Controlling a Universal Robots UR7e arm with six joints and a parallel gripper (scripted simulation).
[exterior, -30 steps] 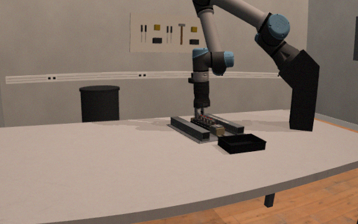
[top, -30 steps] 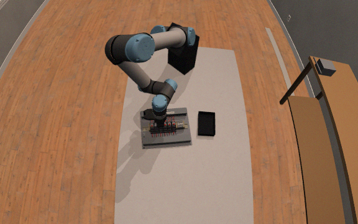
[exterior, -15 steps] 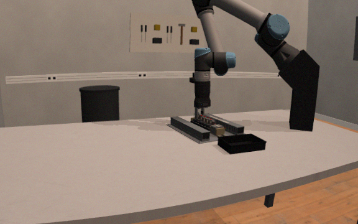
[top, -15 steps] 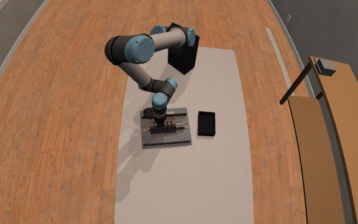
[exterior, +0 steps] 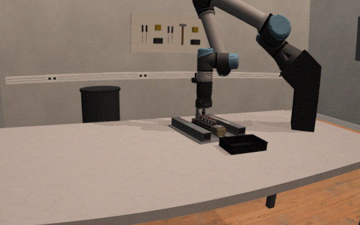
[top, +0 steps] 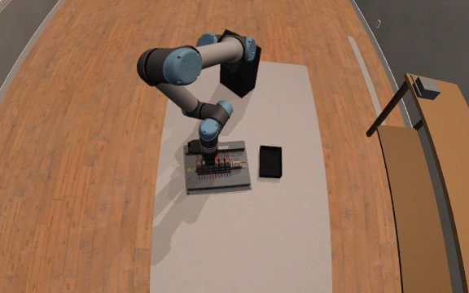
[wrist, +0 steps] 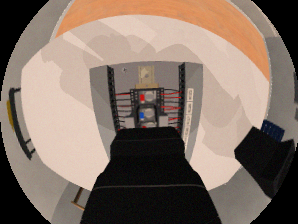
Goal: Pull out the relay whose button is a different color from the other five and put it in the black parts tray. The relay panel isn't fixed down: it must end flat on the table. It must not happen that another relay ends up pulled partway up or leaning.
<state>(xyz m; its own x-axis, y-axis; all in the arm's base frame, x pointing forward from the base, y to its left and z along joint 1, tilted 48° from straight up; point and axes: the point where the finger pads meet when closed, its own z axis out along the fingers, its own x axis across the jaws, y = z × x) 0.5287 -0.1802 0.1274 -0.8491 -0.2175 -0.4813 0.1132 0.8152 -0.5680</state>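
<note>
Right now the red-button relay is 3 cm to the right of my hand, 2 cm below it and 1 cm behind it. Round my hand: grey relay panel 6 cm to the left, 4 cm below, 1 cm ahead; then black parts tray 33 cm to the left, 5 cm below, 5 cm ahead.
</note>
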